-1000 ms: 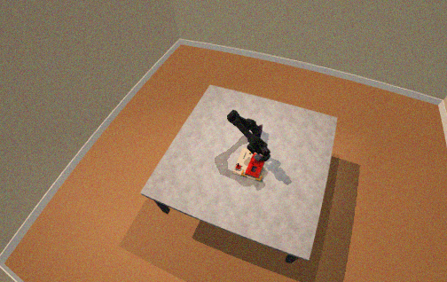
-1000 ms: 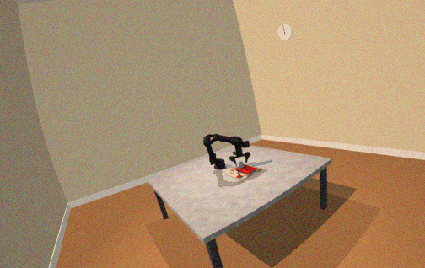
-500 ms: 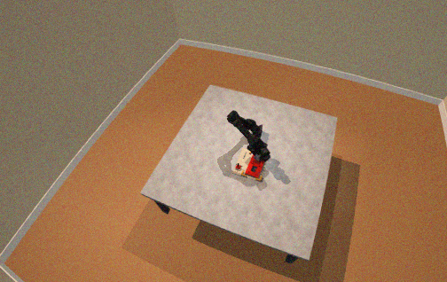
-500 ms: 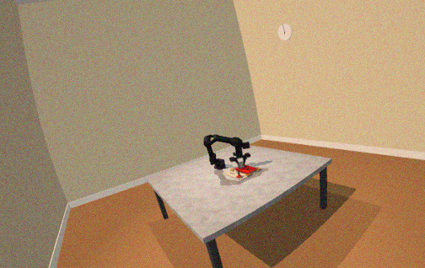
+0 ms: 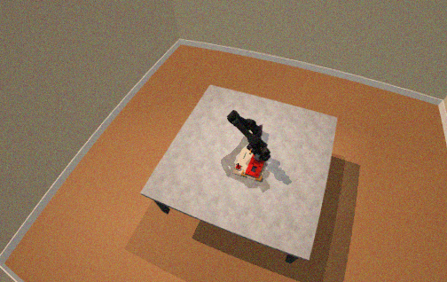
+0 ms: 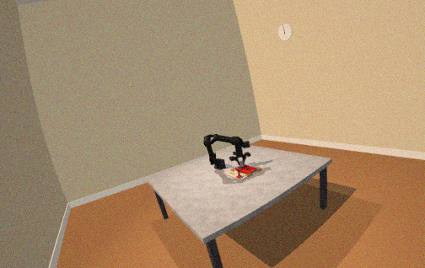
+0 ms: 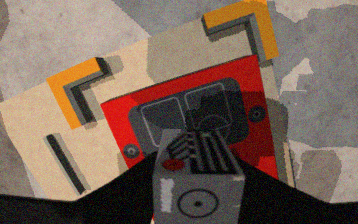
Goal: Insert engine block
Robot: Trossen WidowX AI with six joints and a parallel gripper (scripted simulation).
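Right now the tan base plate is 60 mm ahead of my gripper tip, 20 mm to the right of it and 30 mm below it. From my gripper tip the other things lie so: grey engine block 10 mm above.
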